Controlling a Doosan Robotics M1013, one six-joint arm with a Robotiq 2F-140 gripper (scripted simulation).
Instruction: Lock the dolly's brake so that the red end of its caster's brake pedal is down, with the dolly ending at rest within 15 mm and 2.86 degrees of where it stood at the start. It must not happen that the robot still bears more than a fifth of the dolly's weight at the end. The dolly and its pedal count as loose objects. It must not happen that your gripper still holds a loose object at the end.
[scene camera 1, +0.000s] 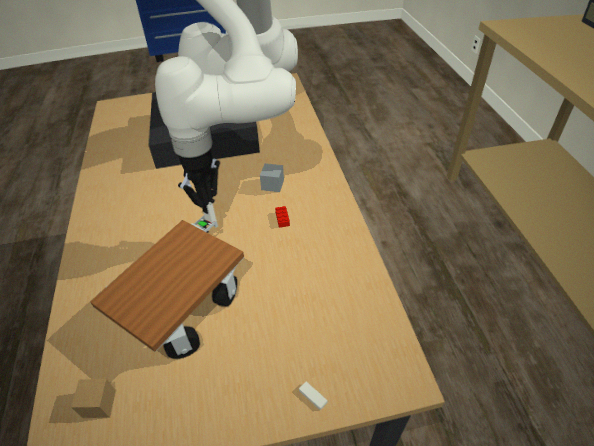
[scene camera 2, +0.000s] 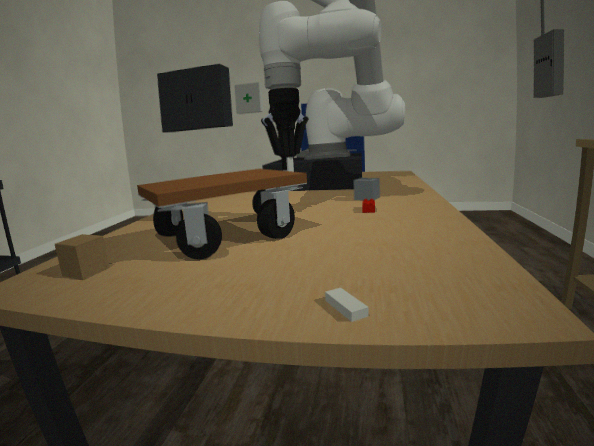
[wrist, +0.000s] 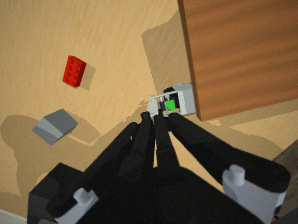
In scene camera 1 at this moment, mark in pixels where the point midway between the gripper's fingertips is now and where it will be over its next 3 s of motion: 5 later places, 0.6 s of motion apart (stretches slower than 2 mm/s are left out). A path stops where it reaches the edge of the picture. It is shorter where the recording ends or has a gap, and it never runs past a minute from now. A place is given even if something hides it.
My gripper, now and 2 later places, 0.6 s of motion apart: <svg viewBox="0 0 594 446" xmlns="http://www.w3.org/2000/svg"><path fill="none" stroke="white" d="M210 219L209 216L205 199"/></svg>
